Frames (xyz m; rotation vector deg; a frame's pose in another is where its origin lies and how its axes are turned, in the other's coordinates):
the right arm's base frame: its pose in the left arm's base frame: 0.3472 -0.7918 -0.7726 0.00 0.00 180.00
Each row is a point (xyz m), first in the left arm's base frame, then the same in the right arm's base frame.
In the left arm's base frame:
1: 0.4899 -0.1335 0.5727
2: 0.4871 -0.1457 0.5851
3: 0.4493 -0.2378 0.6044
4: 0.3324 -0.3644 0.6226
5: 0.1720 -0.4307 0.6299
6: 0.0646 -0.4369 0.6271
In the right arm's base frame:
1: -0.1427 -0.6583 1.3453
2: -0.1399 -0.6461 1.3577
3: -0.1021 -0.5540 1.3770
4: 0.0148 -0.4274 1.3952
5: 0.1752 -0.3611 1.4025
6: 0.2826 -0.3549 1.3997

